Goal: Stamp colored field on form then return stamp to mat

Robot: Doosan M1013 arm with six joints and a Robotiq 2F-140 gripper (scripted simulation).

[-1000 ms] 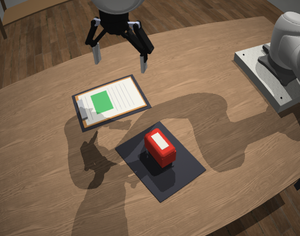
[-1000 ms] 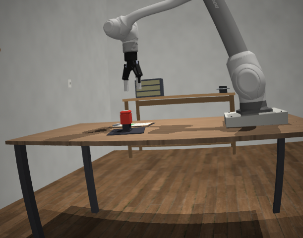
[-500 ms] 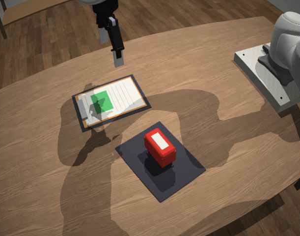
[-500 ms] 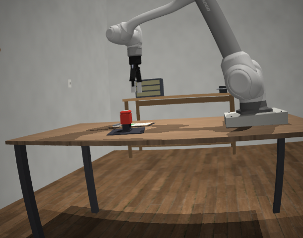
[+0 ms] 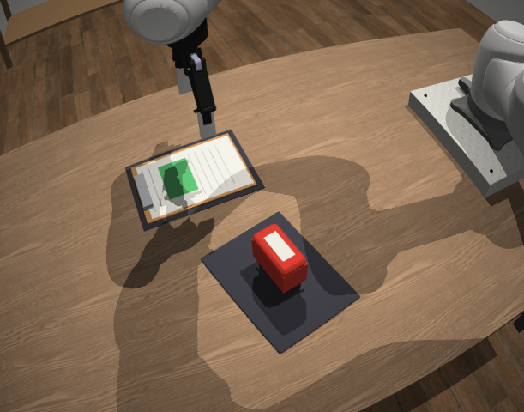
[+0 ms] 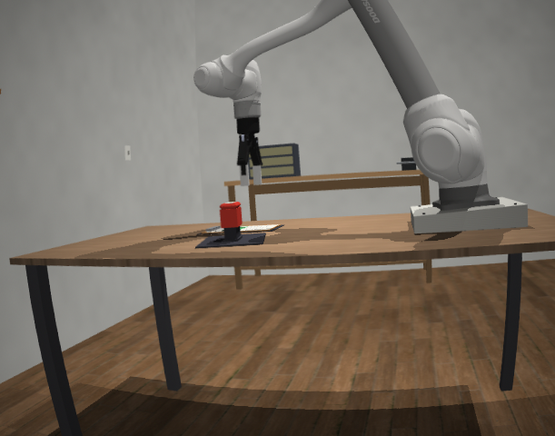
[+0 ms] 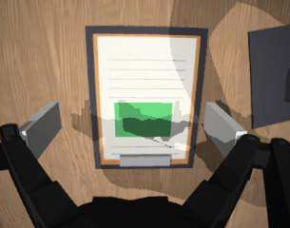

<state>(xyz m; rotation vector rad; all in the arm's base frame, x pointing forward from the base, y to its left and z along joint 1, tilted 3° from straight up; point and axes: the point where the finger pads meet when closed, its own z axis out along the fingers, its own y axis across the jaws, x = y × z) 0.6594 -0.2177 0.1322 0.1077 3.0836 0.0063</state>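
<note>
My gripper is now 1 cm past the red stamp, 31 cm to the right of it and 10 cm above it. Round my hand: mat (1 cm behind, 31 cm to the left, 15 cm below); then clipboard (5 cm ahead, 2 cm to the left, 15 cm below).
</note>
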